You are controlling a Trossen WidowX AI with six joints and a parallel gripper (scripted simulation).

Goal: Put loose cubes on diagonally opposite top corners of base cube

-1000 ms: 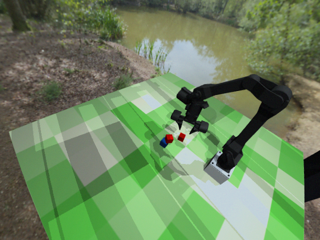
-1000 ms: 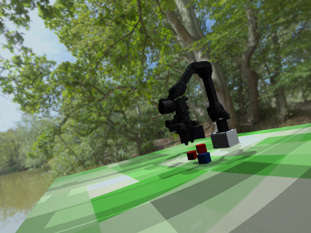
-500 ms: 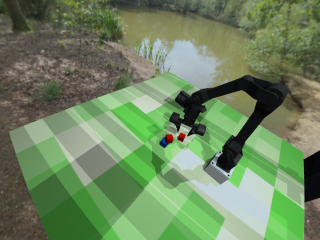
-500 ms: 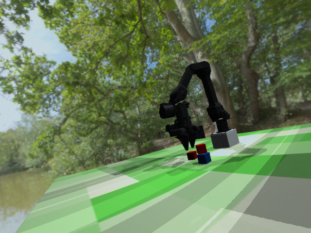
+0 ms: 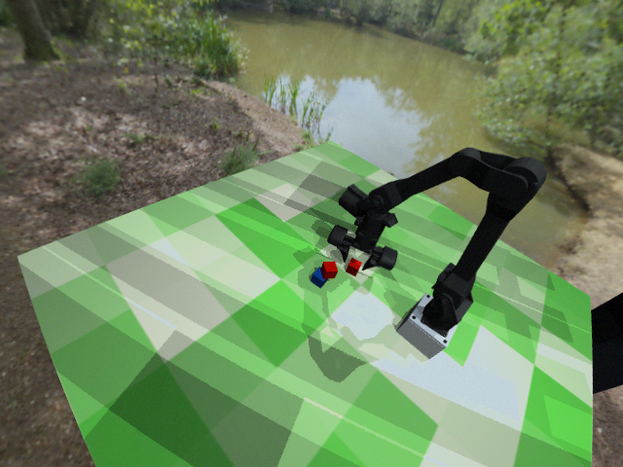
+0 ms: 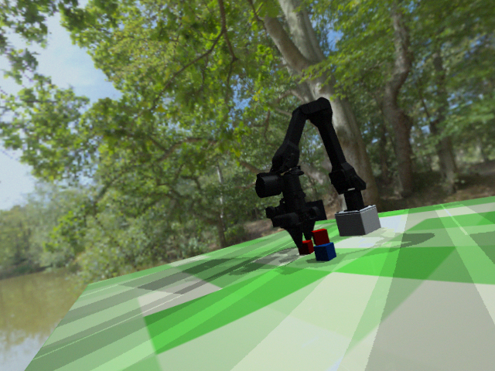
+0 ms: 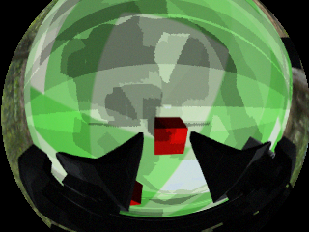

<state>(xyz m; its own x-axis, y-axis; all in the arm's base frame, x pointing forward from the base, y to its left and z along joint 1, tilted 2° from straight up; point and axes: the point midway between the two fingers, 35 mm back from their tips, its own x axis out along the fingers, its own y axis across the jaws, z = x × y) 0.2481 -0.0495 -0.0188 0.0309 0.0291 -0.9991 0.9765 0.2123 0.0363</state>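
Now: gripper tip 4 cm short of the red cube, 9 cm to the right of it and 3 cm below it. From my gripper tip the other things lie so: blue base cube (5 cm ahead, 10 cm to the left).
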